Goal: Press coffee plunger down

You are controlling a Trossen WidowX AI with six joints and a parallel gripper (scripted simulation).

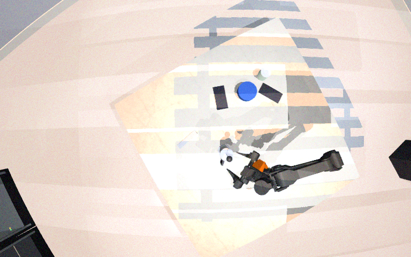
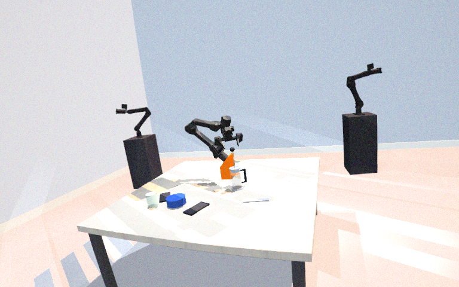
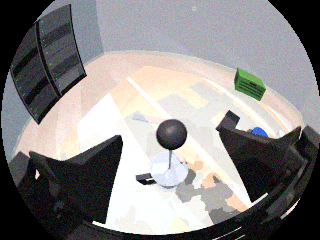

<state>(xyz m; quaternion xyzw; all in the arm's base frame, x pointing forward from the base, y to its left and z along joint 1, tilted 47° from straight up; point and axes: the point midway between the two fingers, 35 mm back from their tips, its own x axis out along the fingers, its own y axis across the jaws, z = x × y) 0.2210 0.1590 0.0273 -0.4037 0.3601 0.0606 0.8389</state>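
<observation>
Right now my gripper tip is 20 mm to the right of the coffee press and 150 mm above it. From my gripper tip the other things lie so: thin pale strip (210 mm ahead, 150 mm to the left, 280 mm below).
</observation>
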